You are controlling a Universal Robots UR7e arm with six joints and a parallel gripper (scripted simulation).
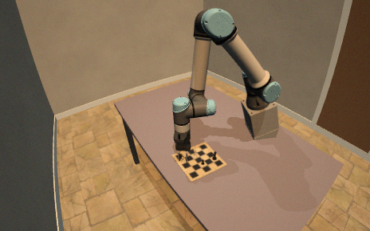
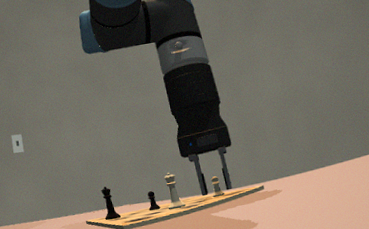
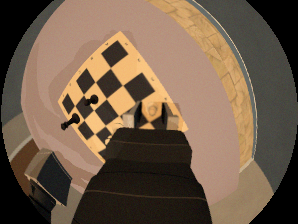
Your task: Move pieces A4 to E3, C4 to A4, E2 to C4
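Now: the white pawn 1 cm below my hand. Round my hand: chessboard: 8 cm behind, 3 cm to the left, 3 cm below; black pawn: 9 cm behind, 6 cm to the left, 1 cm below; tall white piece: 7 cm behind, 1 cm to the right.
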